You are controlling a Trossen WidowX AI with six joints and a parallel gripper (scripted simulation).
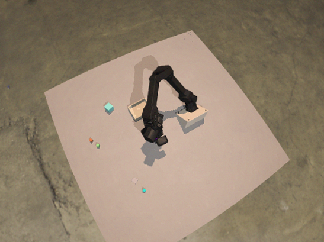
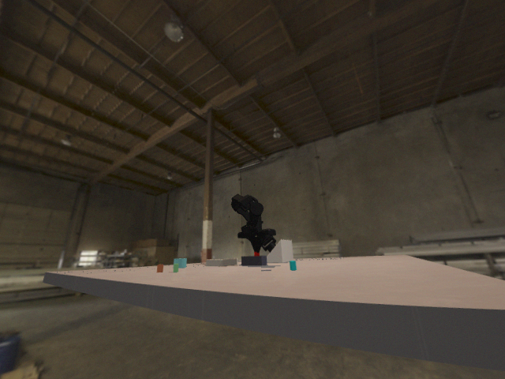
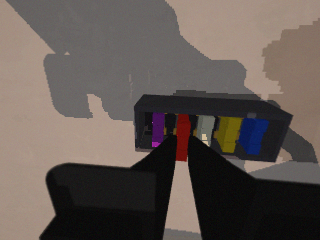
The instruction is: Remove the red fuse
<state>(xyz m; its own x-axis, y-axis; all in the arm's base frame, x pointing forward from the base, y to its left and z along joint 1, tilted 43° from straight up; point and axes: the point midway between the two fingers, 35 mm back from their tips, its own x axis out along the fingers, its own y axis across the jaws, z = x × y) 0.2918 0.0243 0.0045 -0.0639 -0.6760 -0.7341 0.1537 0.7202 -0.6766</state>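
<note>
The purple fuse lies 20 mm to the left of my gripper tip and 30 mm below it. Round my gripper tip: yellow fuse (10 mm behind, 40 mm to the right, 30 mm below); blue fuse (10 mm behind, 60 mm to the right, 30 mm below); red fuse (10 mm below).
</note>
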